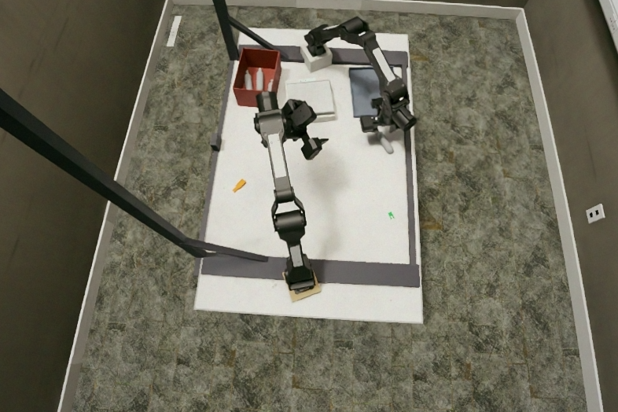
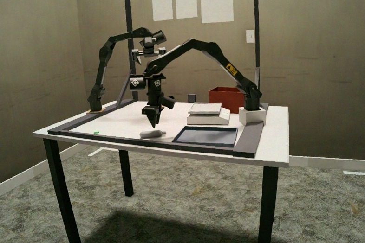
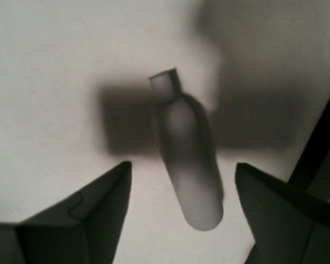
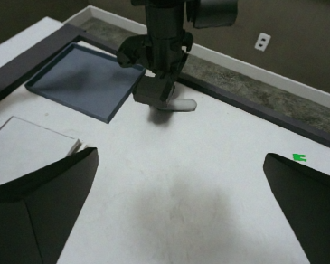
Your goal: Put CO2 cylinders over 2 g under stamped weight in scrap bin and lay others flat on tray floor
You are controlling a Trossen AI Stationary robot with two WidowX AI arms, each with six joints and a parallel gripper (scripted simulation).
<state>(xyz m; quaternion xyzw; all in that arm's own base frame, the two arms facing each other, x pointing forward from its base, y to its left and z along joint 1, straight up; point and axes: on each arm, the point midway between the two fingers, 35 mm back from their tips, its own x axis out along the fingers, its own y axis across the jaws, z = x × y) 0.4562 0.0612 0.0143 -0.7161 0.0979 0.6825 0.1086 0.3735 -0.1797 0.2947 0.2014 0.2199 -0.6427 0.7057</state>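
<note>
The CO2 cylinder is 80 mm below my left hand. Also, from my left hand: scale platform (290 mm behind, 140 mm to the left, 30 mm below); then tray (30 mm behind, 220 mm to the left, 80 mm below); then green piece (30 mm ahead, 310 mm to the right, 80 mm below).
</note>
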